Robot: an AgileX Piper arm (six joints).
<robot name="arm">
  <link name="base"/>
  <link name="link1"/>
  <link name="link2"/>
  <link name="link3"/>
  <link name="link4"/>
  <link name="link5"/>
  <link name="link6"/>
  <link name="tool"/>
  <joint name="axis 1" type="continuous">
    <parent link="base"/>
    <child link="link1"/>
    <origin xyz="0 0 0.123" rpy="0 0 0"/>
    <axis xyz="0 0 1"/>
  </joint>
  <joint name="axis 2" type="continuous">
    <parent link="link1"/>
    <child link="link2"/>
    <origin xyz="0 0 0" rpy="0 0 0"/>
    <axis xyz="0 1 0"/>
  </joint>
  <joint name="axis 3" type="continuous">
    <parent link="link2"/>
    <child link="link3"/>
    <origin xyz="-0.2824 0 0.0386" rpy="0 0 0"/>
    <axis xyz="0 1 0"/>
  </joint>
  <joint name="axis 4" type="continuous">
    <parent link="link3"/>
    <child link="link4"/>
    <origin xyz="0.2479 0 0.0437" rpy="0 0 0"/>
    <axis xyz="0.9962 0 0.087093"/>
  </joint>
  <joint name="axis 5" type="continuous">
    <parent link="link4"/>
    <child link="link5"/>
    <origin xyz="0 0 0" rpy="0 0 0"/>
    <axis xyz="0 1 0"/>
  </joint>
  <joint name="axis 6" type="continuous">
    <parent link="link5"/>
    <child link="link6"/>
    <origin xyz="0.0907 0 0.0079" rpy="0 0 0"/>
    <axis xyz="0.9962 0 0.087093"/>
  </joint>
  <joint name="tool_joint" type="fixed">
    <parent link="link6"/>
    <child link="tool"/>
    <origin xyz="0 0 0" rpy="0 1.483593 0"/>
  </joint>
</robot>
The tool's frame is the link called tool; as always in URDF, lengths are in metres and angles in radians. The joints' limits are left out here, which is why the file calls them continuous.
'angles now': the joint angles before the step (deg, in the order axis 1, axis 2, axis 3, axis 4, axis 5, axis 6). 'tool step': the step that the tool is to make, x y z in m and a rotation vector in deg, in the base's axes. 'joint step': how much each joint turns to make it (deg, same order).
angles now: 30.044 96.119 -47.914 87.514 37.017 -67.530
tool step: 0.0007 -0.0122 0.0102 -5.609 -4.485 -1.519
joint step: -0.620 -3.429 0.055 -8.933 -5.067 5.105
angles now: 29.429 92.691 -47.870 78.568 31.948 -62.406
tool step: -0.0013 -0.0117 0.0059 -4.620 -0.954 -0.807
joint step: -0.944 -2.410 0.006 -10.923 -1.486 8.548
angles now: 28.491 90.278 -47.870 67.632 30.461 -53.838
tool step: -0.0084 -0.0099 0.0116 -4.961 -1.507 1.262
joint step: -0.033 -3.717 -0.014 -13.444 0.661 9.951
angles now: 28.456 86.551 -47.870 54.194 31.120 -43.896
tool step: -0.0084 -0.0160 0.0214 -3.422 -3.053 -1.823
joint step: -0.820 -5.672 -0.006 -12.336 0.733 10.572
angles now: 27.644 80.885 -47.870 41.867 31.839 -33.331
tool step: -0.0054 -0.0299 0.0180 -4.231 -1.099 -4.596
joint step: -4.078 -5.562 -0.001 -12.072 3.853 10.099
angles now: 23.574 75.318 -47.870 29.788 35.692 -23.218
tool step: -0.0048 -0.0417 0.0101 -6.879 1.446 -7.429
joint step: -6.843 -4.525 0.005 -12.454 6.524 9.051
